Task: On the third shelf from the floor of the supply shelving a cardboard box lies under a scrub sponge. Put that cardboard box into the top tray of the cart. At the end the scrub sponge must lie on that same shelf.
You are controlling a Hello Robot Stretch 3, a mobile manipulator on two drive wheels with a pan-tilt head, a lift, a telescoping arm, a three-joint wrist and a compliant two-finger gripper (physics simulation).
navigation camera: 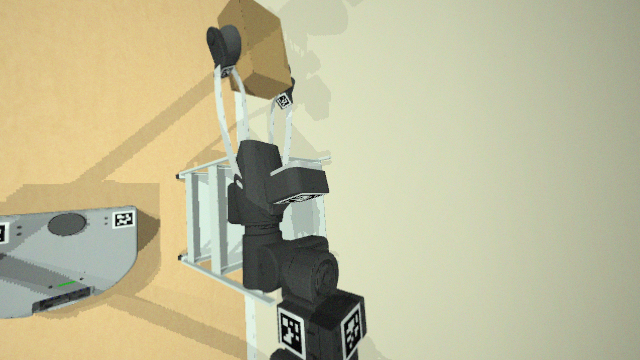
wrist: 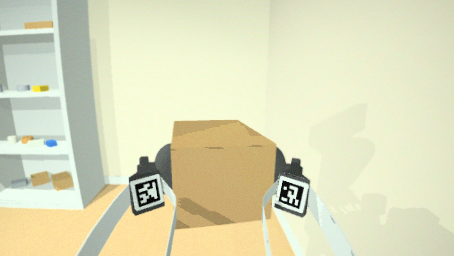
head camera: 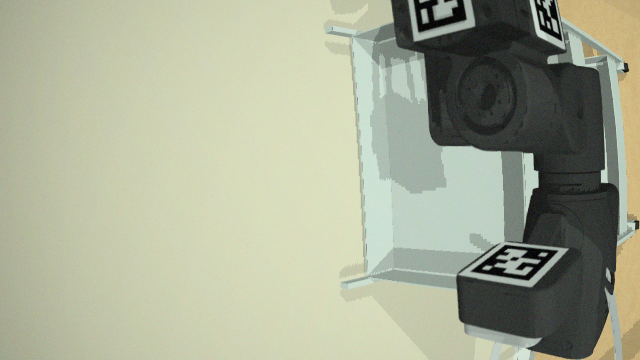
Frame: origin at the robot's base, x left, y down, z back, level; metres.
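Where they show: gripper, fingertip midpoint: [navigation camera: 257, 49]; robot's base at its link origin: [navigation camera: 68, 223].
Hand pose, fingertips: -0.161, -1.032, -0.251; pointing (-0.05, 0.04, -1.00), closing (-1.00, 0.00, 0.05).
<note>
Things, the pixels of their centre, and the offset from my fingertips, as dx, dy, dz. "spot": a spot on its surface instead.
- cardboard box at the middle of its body: [navigation camera: 256, 53] +0.007, -0.005, +0.012
- cart's top tray at a spot on its surface: [head camera: 375, 150] spot: -0.514, +0.337, +0.283
The cardboard box [navigation camera: 262, 45] [wrist: 223, 182] is held between the two fingertips of my gripper [navigation camera: 257, 65] [wrist: 221, 161], which is shut on it. The navigation camera view shows my wrist over the cart [navigation camera: 217, 220], with the held box out past the cart's end, apart from it. The cart's top tray [head camera: 375, 150] [navigation camera: 302, 222] lies below my wrist, partly hidden by it. The fingers and box do not show in the head camera view. In the wrist view, a small yellow thing [wrist: 40, 88], possibly the scrub sponge, lies on the third shelf from the floor.
The supply shelving [wrist: 80, 105] stands far off at the left in the wrist view, with small things and boxes on its shelves. A pale wall [head camera: 175, 175] [navigation camera: 475, 175] [wrist: 370, 75] runs close along the cart's far side. My base [navigation camera: 100, 260] stands on the near side of the cart.
</note>
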